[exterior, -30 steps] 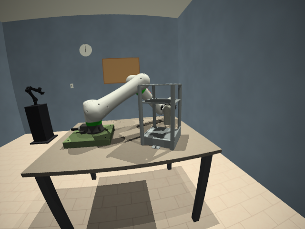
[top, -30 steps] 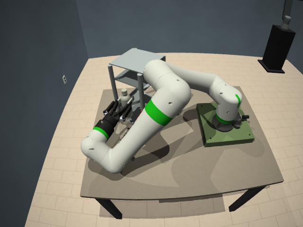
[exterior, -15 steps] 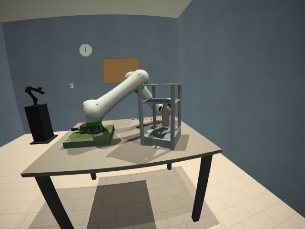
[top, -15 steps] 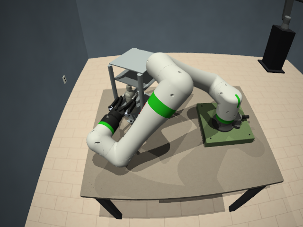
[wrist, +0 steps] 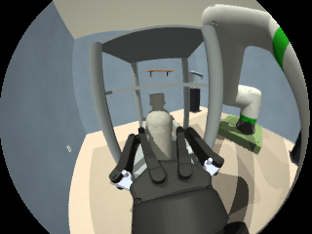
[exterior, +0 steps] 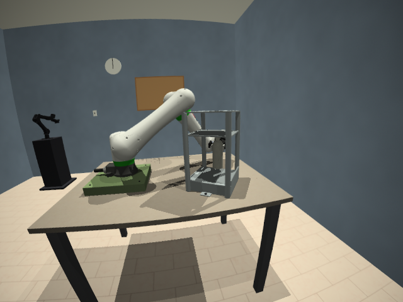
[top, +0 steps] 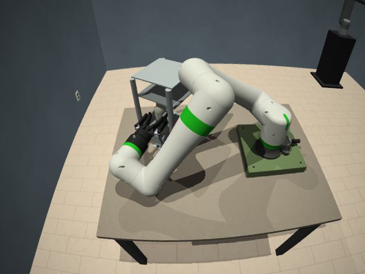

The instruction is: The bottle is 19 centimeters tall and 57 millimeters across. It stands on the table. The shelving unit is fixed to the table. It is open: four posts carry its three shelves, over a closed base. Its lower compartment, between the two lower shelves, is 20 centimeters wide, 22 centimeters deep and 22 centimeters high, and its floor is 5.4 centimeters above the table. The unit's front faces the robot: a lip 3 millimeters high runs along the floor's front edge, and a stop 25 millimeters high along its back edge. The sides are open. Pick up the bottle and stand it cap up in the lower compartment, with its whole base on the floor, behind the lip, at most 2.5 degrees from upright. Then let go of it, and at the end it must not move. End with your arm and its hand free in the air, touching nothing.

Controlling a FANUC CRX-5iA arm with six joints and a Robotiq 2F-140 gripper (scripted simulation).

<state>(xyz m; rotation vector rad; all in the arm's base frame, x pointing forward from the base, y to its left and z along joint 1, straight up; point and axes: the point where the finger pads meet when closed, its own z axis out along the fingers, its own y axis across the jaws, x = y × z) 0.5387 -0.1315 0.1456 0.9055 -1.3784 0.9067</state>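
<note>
Now: hand 5 cm to the left of the grey shelving unit and 3 cm past it. Also, from my hand: pale grey bottle (1 cm above).
</note>
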